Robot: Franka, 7 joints.
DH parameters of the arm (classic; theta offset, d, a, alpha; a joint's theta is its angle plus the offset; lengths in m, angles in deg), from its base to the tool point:
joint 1: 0 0.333 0 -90
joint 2: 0 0 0 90
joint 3: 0 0.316 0.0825 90
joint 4: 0 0 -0.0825 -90
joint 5: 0 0.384 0 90
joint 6: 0 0 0.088 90
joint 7: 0 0.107 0 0
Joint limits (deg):
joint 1: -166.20..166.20
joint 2: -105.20..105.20
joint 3: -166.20..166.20
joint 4: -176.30..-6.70
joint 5: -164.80..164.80
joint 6: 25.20..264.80
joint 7: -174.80..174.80
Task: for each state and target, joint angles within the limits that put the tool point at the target. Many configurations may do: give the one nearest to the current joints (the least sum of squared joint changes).
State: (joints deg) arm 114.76 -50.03 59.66 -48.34 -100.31 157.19 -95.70
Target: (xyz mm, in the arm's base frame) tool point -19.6 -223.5 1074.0
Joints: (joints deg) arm 130.18 -57.12 13.33 -73.53 -103.43 153.96 -95.70
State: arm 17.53 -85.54 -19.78 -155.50 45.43 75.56 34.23
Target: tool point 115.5 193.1 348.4
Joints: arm 33.31 -51.14 4.01 -174.25 53.02 87.92 34.23
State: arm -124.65 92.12 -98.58 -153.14 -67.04 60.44 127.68
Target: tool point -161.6 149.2 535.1
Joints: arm -124.38 93.64 -107.21 -157.06 -67.16 58.87 127.68
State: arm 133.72 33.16 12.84 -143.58 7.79 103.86 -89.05
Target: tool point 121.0 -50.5 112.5
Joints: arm 142.29 75.28 -10.38 -170.01 -0.74 111.13 -89.05
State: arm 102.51 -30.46 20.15 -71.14 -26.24 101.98 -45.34
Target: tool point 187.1 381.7 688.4
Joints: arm 80.85 -22.76 -8.06 -106.07 -27.02 86.47 -45.34
